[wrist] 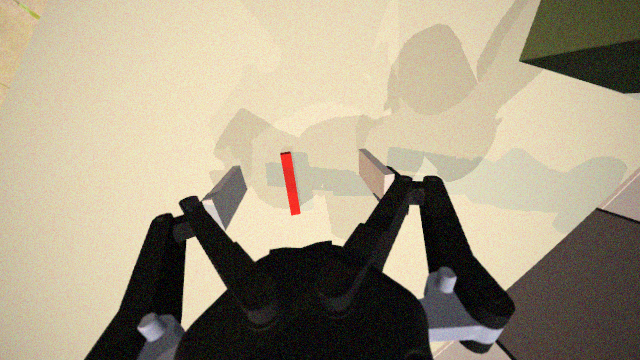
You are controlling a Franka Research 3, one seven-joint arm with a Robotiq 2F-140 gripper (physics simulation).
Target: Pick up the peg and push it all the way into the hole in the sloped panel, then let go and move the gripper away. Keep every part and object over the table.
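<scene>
The peg, a thin red bar (290,184), shows near the middle of the wrist view, between the open fingers and touching neither of them. It runs nearly up and down in the view, with a small dark end face at its top. My gripper (301,169) is open wide, one finger pad on each side of the peg. Whether the pads are level with the peg in height is hard to tell. The sloped panel and its hole cannot be made out for certain in this view.
A dark green block (585,40) is at the top right. A dark brown-grey flat surface (580,285) with a pale border is at the lower right. The cream table top (125,100) carries several arm shadows; its edge and the tan floor (15,45) show at the top left.
</scene>
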